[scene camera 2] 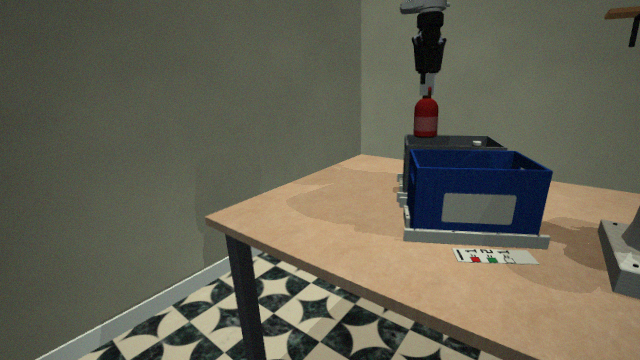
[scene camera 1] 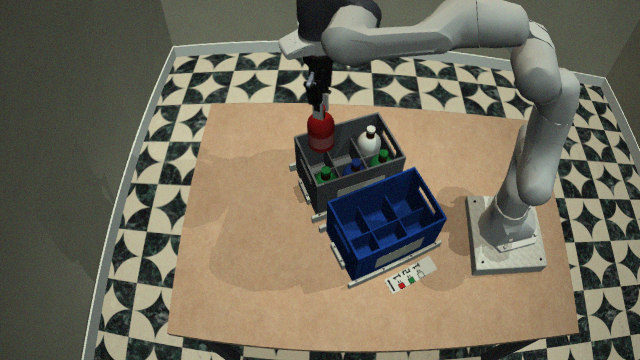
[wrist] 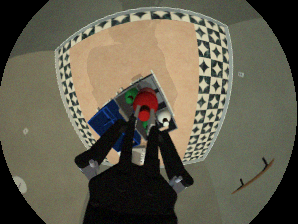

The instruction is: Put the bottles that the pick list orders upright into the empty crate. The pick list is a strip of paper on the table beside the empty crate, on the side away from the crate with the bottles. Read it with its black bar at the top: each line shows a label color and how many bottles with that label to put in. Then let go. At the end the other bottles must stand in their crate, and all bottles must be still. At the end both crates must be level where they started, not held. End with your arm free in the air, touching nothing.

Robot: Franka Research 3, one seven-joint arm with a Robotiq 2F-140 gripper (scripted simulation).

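Note:
A red bottle (scene camera 2: pixel 426 110) is visible to me, and I can see the bottle in the other place too (scene camera 1: pixel 321 134). A grey crate (scene camera 1: pixel 308 163) is here as well. As for a blue crate, I see it (scene camera 1: pixel 379 202) and find it again (wrist: pixel 99 124). There is also a pick list (scene camera 2: pixel 462 254). My gripper (scene camera 2: pixel 427 95) is in sight, and it also appears (scene camera 1: pixel 320 113) and (wrist: pixel 144 111).

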